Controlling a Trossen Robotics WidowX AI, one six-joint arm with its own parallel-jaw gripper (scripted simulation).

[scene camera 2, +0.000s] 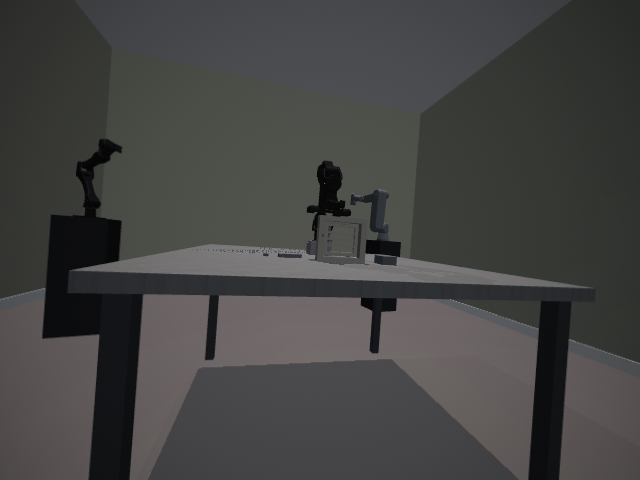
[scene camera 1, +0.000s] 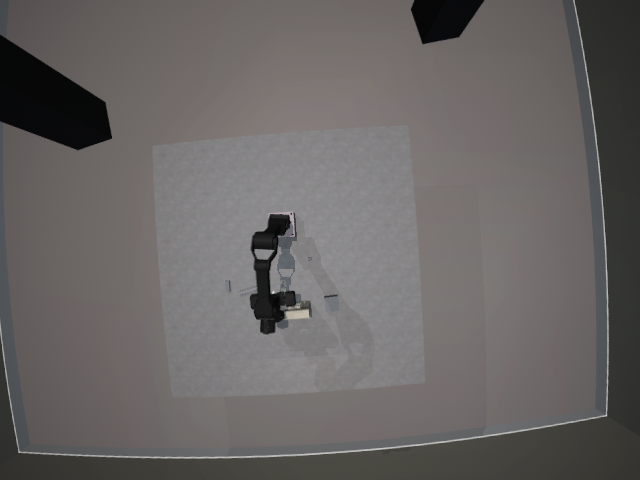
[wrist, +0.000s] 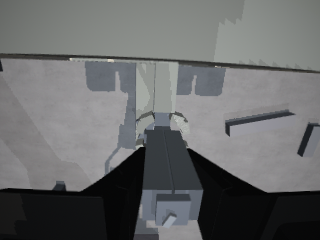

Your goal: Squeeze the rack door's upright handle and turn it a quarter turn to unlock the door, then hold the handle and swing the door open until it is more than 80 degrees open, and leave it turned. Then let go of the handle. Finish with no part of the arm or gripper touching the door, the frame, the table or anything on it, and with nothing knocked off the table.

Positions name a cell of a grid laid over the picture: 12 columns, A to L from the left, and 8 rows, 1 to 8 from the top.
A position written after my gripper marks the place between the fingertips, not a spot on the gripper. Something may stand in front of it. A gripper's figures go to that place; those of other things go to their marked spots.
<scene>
My gripper (wrist: G6): 11 cm from the lens. A cream rack frame (wrist: J2) is 5 cm from the lens. A thin bar (wrist: K4) is 29 cm from the lens. The marked spots on the cream rack frame and the thin bar are 25 cm apart.
</scene>
